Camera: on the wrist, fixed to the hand. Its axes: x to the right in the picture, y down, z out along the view.
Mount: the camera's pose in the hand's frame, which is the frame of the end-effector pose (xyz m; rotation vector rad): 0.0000 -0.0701 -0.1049 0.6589 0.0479 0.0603
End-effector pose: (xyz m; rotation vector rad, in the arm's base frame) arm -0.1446 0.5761 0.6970 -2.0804 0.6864 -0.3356
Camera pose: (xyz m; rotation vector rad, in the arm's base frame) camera -0.1703 0.5367 0.8141 -1.4271 0.5668 -0.5014
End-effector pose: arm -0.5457 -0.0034 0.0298 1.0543 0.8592 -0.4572
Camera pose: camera -0.6355 0.0590 -0.0331 1.6950 0.7278 -0.6897
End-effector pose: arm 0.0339 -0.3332 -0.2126 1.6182 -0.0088 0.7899
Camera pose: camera 0.0139 -0.2252 -0.2746 2.2242 0.2625 0.9357
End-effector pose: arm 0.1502 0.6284 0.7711 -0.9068 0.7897 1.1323
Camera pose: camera 0.2107 0.5222 0.7398 -0.3581 1.1441 0.8165
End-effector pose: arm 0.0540 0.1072 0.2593 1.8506 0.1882 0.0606
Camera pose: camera 0.0326 0.2258 0.2221 2.5137 0.2002 0.0924
